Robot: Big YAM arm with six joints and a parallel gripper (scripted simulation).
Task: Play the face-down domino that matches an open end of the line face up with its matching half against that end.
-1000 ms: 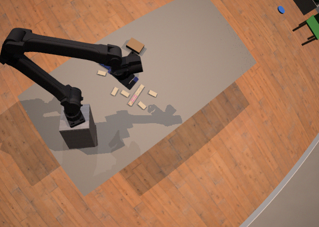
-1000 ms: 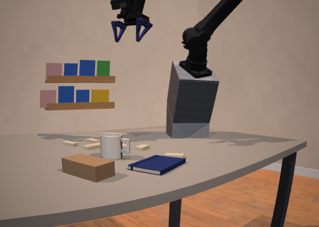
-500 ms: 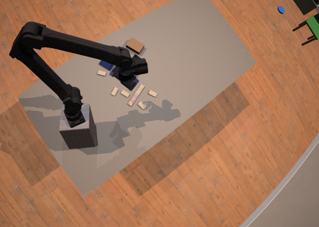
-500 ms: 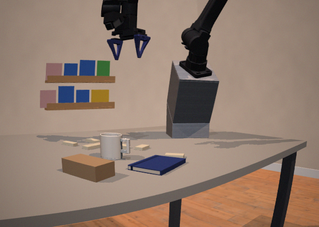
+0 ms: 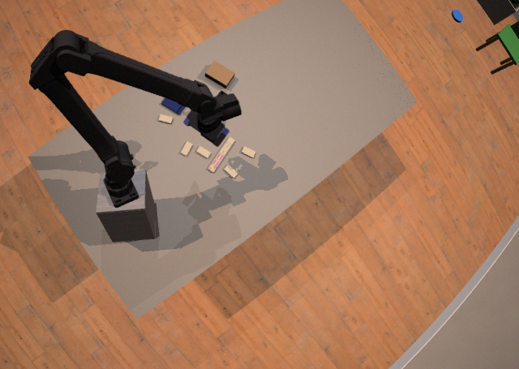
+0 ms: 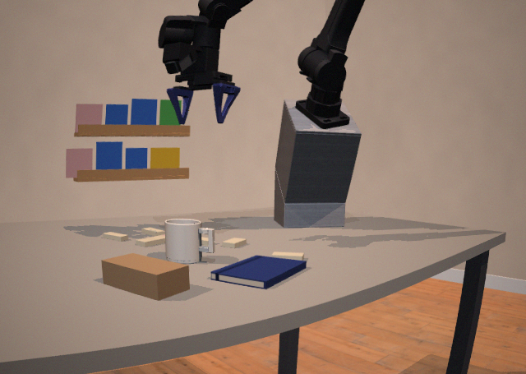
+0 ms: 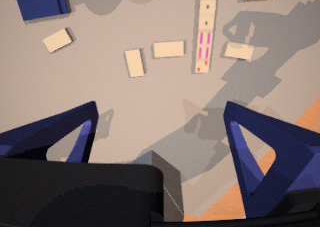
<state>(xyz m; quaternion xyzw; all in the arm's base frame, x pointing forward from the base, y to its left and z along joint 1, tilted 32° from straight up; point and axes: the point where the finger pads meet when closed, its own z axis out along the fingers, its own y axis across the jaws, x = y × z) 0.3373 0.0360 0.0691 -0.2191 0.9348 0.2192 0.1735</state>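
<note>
The cream domino is 240 mm below my hand, 160 mm ahead of it and 100 mm to the right of it. Also, from my hand: blue book (240 mm to the left, 240 mm below); brown box (260 mm to the left, 230 mm below, 190 mm ahead); white mug (220 mm below, 110 mm to the left, 70 mm ahead).
</note>
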